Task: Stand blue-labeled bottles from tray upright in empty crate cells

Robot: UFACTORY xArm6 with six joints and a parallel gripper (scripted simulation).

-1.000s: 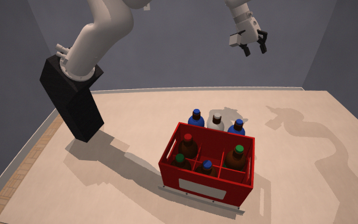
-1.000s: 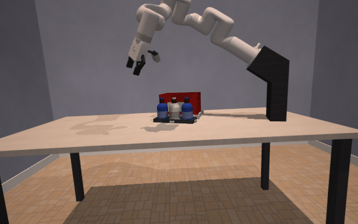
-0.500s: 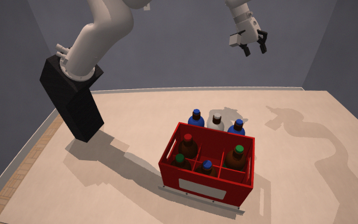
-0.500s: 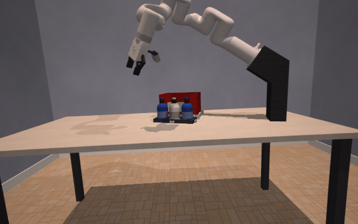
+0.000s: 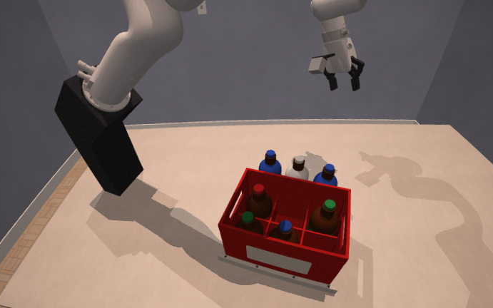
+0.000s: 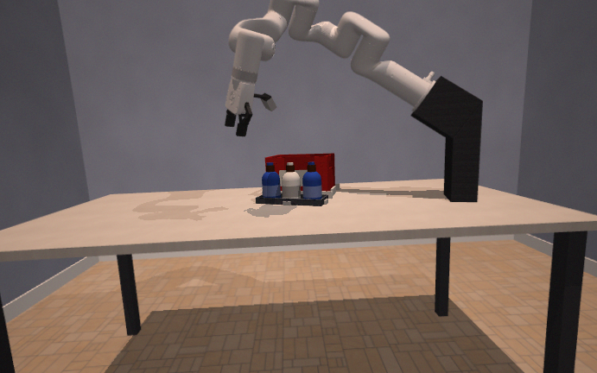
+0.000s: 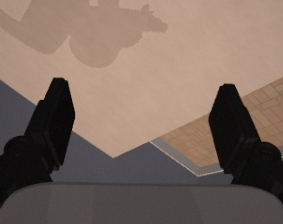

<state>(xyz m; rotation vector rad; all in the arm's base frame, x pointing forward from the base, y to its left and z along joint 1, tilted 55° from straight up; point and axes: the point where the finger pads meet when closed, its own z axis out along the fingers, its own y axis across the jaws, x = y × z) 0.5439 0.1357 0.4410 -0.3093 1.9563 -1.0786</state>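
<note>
My gripper is now 24 cm past the white-labeled bottle, 21 cm above it and 11 cm to the left of it. The rest, counted from my hand: crate (36 cm behind, 26 cm to the right, 21 cm below); then dark tray (28 cm below, 24 cm behind, 11 cm to the right).
</note>
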